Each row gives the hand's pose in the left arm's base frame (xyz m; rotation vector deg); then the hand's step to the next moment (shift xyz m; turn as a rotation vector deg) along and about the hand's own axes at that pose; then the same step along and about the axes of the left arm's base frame.
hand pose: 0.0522 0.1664 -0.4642 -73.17 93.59 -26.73
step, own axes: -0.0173 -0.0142 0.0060 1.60 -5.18 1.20
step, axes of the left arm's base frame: 0.0121 0.0116 0.0160 3.75 -3.07 2.71
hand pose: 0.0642 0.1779 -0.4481 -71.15 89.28 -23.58
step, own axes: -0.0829 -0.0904 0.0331 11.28 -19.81 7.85
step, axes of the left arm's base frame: 0.0658 0.0454 0.0987 17.63 -15.10 6.50
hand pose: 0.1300 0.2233 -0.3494 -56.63 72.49 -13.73
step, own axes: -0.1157 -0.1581 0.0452 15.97 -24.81 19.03
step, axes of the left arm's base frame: 0.0560 0.0041 0.1930 30.74 -15.62 6.61
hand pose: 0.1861 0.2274 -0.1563 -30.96 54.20 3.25
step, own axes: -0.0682 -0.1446 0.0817 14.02 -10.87 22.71
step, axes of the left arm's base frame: 0.0613 -0.0748 0.1513 28.49 -1.48 4.05
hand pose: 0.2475 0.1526 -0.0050 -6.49 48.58 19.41
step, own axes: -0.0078 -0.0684 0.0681 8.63 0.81 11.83
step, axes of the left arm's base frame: 0.0670 -0.0505 0.0483 13.47 5.65 1.35
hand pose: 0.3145 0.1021 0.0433 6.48 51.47 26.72
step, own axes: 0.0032 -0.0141 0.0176 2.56 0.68 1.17
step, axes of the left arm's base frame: 0.0202 -0.0095 0.0046 2.03 1.84 -0.94
